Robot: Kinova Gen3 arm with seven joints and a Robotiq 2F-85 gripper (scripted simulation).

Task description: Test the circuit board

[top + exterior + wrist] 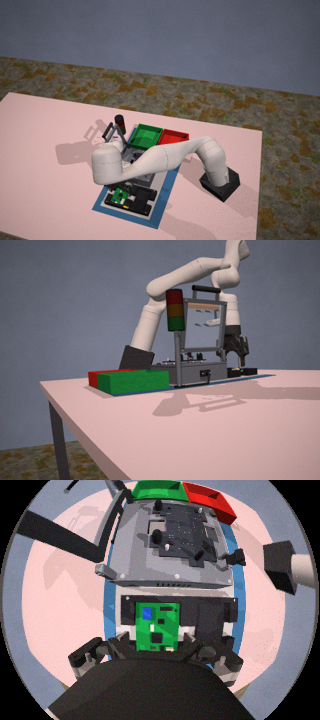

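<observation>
The green circuit board lies 2 cm below my hand. From my hand the other things lie so: tester lid: 5 cm ahead, 18 cm to the right, 15 cm above; green bin: 7 cm behind, 36 cm to the right, 2 cm below; red bin: 22 cm behind, 33 cm to the right, 2 cm below.
</observation>
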